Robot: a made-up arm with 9 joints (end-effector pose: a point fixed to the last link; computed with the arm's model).
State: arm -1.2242 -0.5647 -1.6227 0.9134 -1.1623 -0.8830 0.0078 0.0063 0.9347
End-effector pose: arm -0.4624 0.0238 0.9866 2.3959 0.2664 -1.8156
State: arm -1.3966 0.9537 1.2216 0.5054 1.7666 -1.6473 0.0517 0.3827 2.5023
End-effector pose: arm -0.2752 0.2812 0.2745 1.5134 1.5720 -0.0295
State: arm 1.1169 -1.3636 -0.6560 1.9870 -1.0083 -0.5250 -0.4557 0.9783 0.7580
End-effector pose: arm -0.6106 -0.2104 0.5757 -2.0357 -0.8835 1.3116
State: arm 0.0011 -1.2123 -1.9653 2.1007 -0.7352 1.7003 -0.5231 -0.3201 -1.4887
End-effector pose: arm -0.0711 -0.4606 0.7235 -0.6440 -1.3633 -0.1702
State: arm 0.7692 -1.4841 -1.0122 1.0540 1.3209 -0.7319 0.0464 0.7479 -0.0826
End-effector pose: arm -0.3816 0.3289 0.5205 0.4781 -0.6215 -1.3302
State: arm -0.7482 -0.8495 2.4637 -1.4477 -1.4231 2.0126 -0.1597 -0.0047 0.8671
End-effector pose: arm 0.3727 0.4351 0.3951 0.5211 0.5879 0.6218
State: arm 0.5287 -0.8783 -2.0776 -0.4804 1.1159 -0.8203 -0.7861 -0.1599 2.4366
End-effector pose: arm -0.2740 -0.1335 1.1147 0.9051 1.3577 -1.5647
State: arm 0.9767 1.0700 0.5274 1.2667 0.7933 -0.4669 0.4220 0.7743 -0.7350
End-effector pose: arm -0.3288 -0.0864 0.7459 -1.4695 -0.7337 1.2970
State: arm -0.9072 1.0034 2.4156 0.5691 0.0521 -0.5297 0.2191 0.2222 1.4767
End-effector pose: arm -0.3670 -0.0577 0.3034 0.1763 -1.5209 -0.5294
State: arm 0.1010 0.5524 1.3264 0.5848 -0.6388 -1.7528 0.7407 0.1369 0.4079
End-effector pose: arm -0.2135 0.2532 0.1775 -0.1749 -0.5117 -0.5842
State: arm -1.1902 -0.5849 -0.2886 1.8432 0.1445 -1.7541 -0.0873 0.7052 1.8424
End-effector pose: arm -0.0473 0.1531 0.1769 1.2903 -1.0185 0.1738
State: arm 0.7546 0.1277 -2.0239 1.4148 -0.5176 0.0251 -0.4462 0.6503 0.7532
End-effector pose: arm -0.4078 -0.1526 0.1720 2.4262 0.0344 -0.8973
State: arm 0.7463 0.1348 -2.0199 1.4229 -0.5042 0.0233 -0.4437 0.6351 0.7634
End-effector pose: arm -0.4035 -0.1486 0.1679 2.4485 0.0306 -0.8931
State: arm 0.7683 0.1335 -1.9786 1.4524 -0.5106 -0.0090 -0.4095 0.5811 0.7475
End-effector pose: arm -0.3842 -0.1461 0.1364 2.5805 0.1127 -0.8274
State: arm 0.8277 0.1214 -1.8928 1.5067 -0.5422 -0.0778 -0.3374 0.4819 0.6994
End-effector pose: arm -0.3399 -0.1297 0.0723 2.8261 0.3125 -0.6763
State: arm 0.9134 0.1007 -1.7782 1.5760 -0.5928 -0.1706 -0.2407 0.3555 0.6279
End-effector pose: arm -0.2702 -0.0744 -0.0021 -2.9969 -0.5931 0.4282
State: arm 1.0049 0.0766 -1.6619 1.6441 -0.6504 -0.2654 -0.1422 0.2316 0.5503
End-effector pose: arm -0.1948 0.0171 -0.0491 -2.7056 -0.7791 0.1328
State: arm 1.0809 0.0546 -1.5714 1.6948 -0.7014 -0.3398 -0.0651 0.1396 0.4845
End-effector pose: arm -0.1397 0.1047 -0.0575 -2.4690 -0.8935 -0.0648
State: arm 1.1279 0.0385 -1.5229 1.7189 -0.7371 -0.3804 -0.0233 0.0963 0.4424
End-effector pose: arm -0.1152 0.1539 -0.0509 -2.3406 -0.9485 -0.1592
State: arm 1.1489 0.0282 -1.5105 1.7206 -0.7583 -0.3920 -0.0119 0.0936 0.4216
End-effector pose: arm -0.1131 0.1658 -0.0485 -2.3054 -0.9685 -0.1776
